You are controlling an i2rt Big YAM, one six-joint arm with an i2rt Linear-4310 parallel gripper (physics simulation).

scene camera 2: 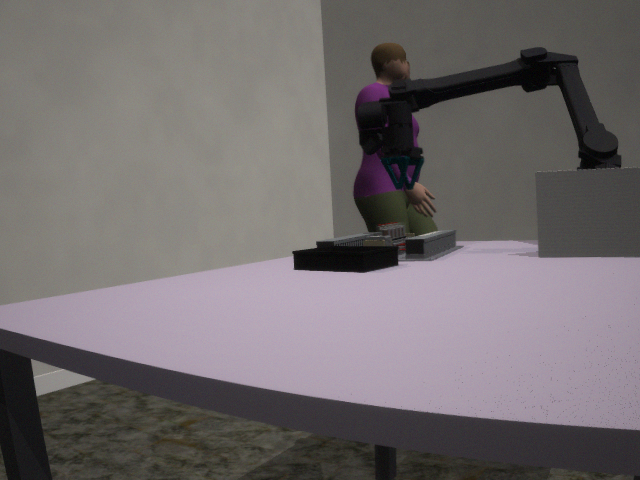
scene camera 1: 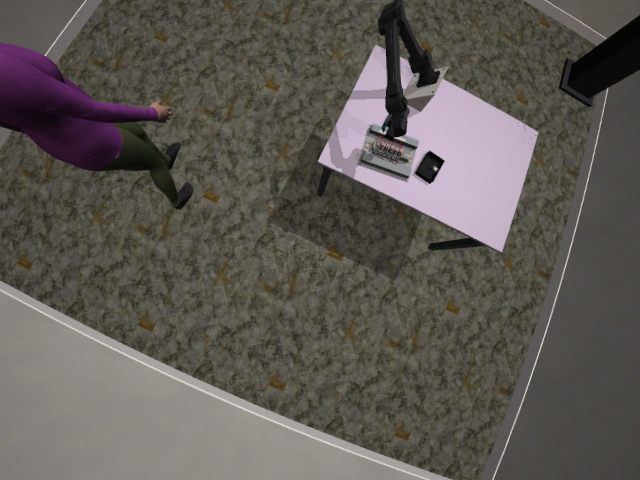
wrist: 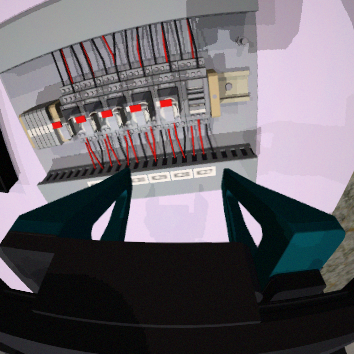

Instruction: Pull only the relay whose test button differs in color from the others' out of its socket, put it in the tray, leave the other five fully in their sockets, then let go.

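Frame: origin at the arm's base, x right, y back, z down, level; centimetres.
Seen in the pictures: gripper, fingertip midpoint: (scene camera 2: 404, 189) (wrist: 176, 176); arm's base at its link origin: (scene camera 2: 605, 202) (scene camera 1: 428, 80).
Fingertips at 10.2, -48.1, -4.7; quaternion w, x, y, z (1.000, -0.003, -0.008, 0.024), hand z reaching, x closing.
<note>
Offsets run from my fingertips to a thing's top centre, as dx, dy, dz. "spot": to the spot under its first point. Level surfaces: height alone.
Several relays {-3.7, -1.2, +7.7} (wrist: 137, 114) {-6.4, -0.9, +7.7} (scene camera 1: 390, 147) {-9.2, -0.6, +7.7} (scene camera 2: 391, 229) sit in a row on a grey panel {spot: +6.7, +2.7, +14.4} (wrist: 232, 125) (scene camera 1: 386, 166) (scene camera 2: 431, 246). In the wrist view, several show red marks on top; which test button differs I cannot tell. The position beside the beige end stop {+3.7, -2.1, +10.6} (wrist: 214, 94) shows no red mark and looks like a bare socket {spot: +2.1, -1.9, +11.4} (wrist: 197, 95). The black tray {-32.7, +1.7, +11.1} (scene camera 1: 425, 166) (scene camera 2: 330, 260) (wrist: 6, 167) stands beside the panel; a small light spot {spot: -35.9, +2.8, +12.2} (scene camera 1: 435, 167) in it is too small to identify. My gripper (wrist: 176, 176) (scene camera 2: 405, 186) is open and empty, above the panel's label edge.
Red and black wires {-4.1, +4.1, +12.2} (wrist: 142, 145) run from the sockets to slotted ducts {-5.5, +8.8, +10.3} (wrist: 150, 162). Terminal blocks {-15.7, +0.1, +10.0} (wrist: 42, 127) stand at the row's left end in the wrist view. A grey block (scene camera 2: 586, 211) bears the arm. A person in purple (scene camera 1: 72, 108) (scene camera 2: 374, 170) stands beyond the table {dz +14.6} (scene camera 1: 473, 149).
</note>
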